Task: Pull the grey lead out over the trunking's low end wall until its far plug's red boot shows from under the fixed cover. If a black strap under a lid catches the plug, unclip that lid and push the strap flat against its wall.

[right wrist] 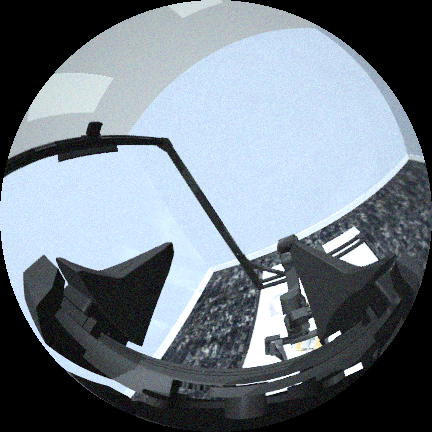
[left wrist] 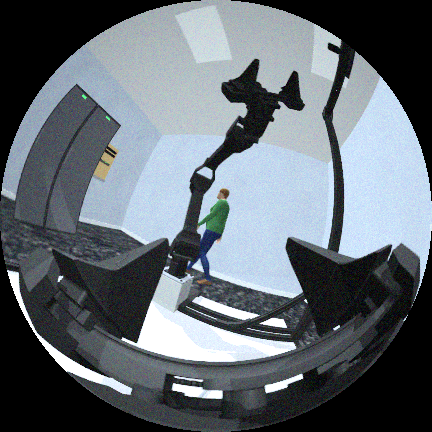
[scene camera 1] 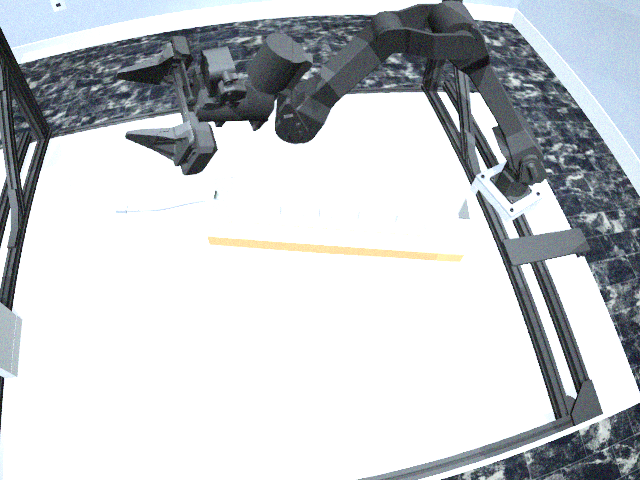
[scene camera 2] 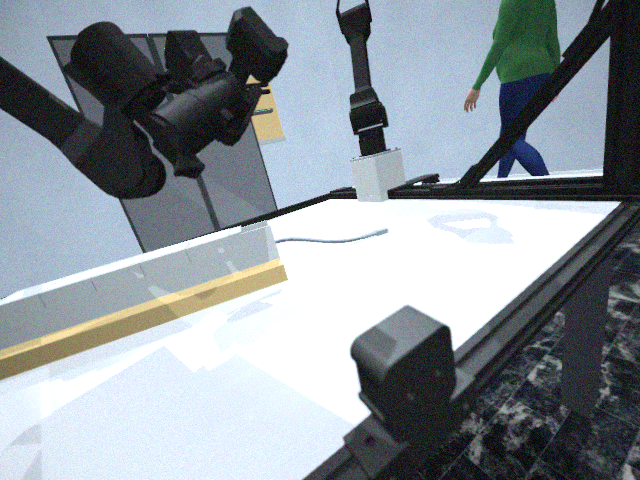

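Pixels of known places: left gripper, fingertip midpoint: (left wrist: pixel 229 244) (scene camera 1: pixel 120 103); right gripper, fingertip midpoint: (right wrist: pixel 234 248) (left wrist: pixel 278 64); left arm's base, link origin: (scene camera 1: pixel 511 185); right arm's base, link origin: (left wrist: pixel 175 272) (scene camera 2: pixel 374 153).
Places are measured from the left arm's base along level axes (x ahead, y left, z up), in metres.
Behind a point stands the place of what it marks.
The pale trunking (scene camera 1: pixel 338 227) @(z -0.012, x 0.322, y -0.076 m) (scene camera 2: pixel 170 263) lies on the table with an orange strip (scene camera 1: pixel 320 249) @(z -0.031, x 0.359, y -0.065 m) (scene camera 2: pixel 206 295) @(z -0.024, x 0.358, y -0.196 m) along its base. In scene camera 1 it is washed out; its lids show as faint seams. The grey lead (scene camera 1: pixel 170 207) @(z -0.021, x 0.539, y -0.247 m) (scene camera 2: pixel 330 240) @(z -0.024, x 0.545, y -0.256 m) runs from its end onto the table, its free end away from the trunking. A small dark spot (scene camera 1: pixel 215 194) @(z -0.002, x 0.465, y -0.217 m) shows near that end. No red boot or black strap can be made out. My left gripper (scene camera 1: pixel 122 105) @(z 0.246, x 0.561, y -0.209 m) (left wrist: pixel 229 244) @(z 0.246, x 0.561, y -0.209 m) is open and empty, raised above and behind the lead. My right gripper (right wrist: pixel 234 248) @(z 0.557, x 0.536, y -0.214 m) (left wrist: pixel 278 64) @(z 0.557, x 0.536, y -0.214 m) is open and empty, high up.
The right arm's white base (scene camera 2: pixel 369 178) @(z 0.023, x 0.871, y -0.157 m) (left wrist: pixel 172 292) @(z 0.032, x 0.868, y -0.166 m) stands beyond the lead. The left arm's white base (scene camera 1: pixel 496 198) @(z -0.001, x 0.050, y 0.008 m) stands past the trunking's other end, by dark rails (scene camera 1: pixel 537 320) @(z -0.023, x 0.127, y 0.218 m). A black block (scene camera 2: pixel 408 361) @(z 0.007, x 0.329, y -0.473 m) sits on the near rail. A person (scene camera 2: pixel 524 56) (left wrist: pixel 215 217) is behind the table.
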